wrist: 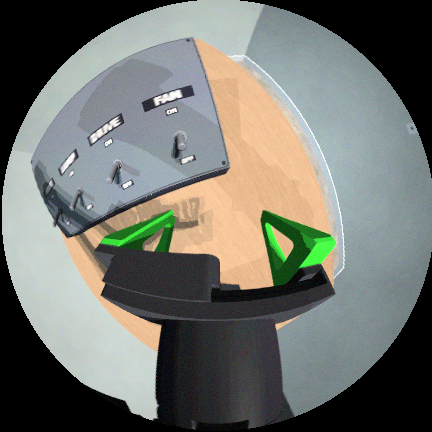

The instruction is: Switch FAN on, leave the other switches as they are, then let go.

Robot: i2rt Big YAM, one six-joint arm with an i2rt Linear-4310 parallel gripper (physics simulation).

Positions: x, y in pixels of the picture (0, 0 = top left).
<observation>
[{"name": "my gripper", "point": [217, 214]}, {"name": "grey switch panel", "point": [129, 114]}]
</observation>
